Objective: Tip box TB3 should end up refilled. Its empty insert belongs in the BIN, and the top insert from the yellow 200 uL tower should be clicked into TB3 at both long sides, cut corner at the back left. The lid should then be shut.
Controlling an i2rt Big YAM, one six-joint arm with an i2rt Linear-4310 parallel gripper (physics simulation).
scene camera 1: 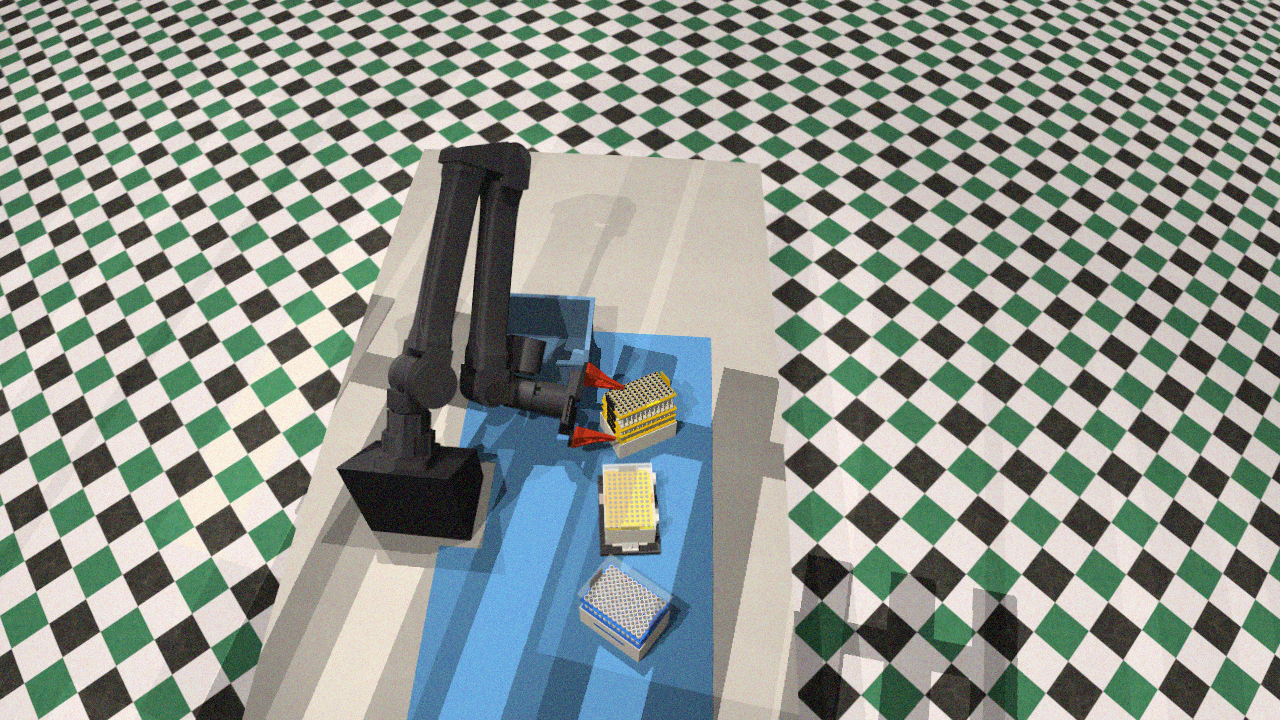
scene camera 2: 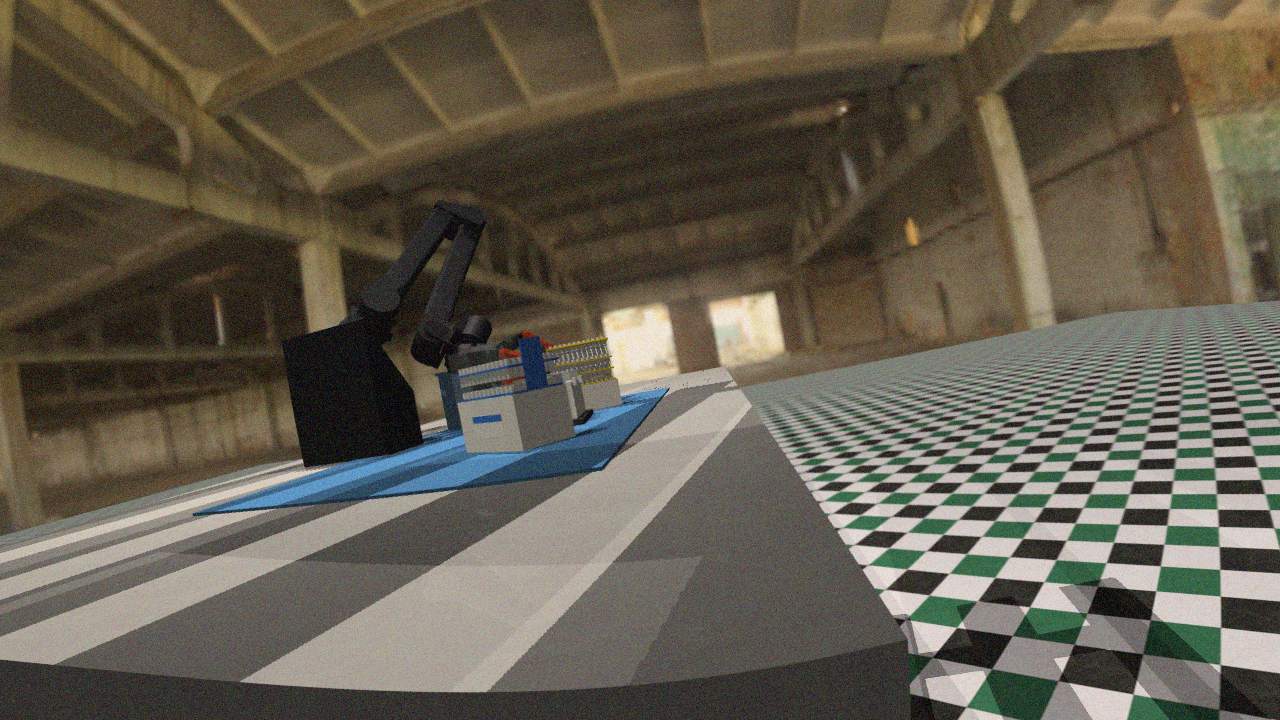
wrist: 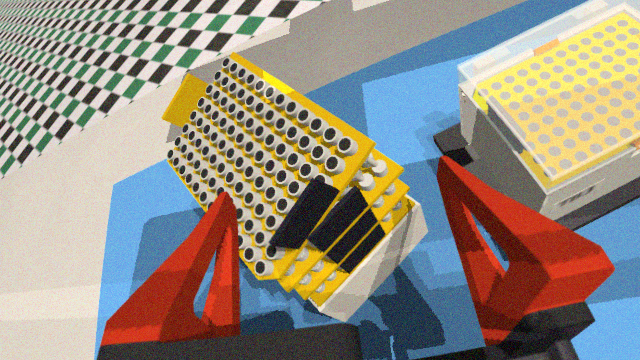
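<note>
The yellow 200 uL tower [scene camera 1: 640, 410] [scene camera 2: 586, 358] [wrist: 270, 165] holds several stacked yellow inserts with tips on a pale base, turned at an angle. TB3 [scene camera 1: 629, 510] [wrist: 575, 110] stands beside it on a dark holder; a clear lid lies over its yellow insert and looks down. Whether that insert holds tips is unclear. The blue BIN [scene camera 1: 559, 313] [scene camera 2: 449, 401] is behind the wrist, its inside partly hidden. My gripper [scene camera 1: 617, 412] [wrist: 333, 183] is open and empty at the tower's arm side. In the wrist view, its left fingertip overlaps the tower; its right fingertip shows between tower and TB3.
A blue-trimmed tip tower [scene camera 1: 623, 601] [scene camera 2: 517, 416] stands beyond TB3, turned at an angle. The blue mat [scene camera 1: 501, 617] [scene camera 2: 402, 479] lies under the boxes. The pale table [scene camera 1: 698, 232] ends a little beyond the mat's right side. The black arm base stands at the left.
</note>
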